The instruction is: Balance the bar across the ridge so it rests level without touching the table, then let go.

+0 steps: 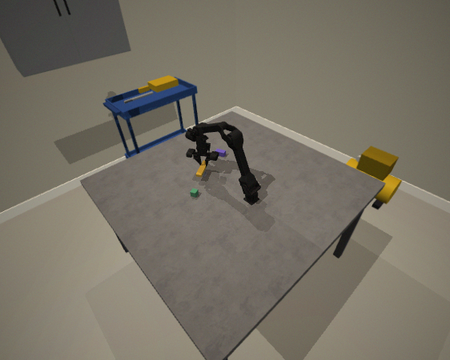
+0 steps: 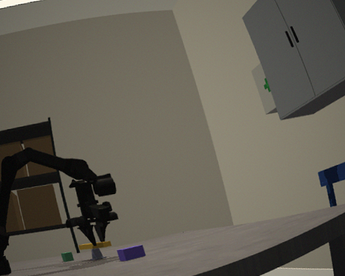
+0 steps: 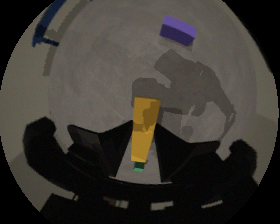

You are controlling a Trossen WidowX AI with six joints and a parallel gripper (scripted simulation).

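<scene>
Now: the yellow bar 20 mm behind my gripper tip and 20 mm to the left of it. From my gripper tip the other things lie so: purple block 70 mm ahead, 190 mm to the right, 30 mm below; then green cube 120 mm behind, 170 mm to the left, 30 mm below.
</scene>
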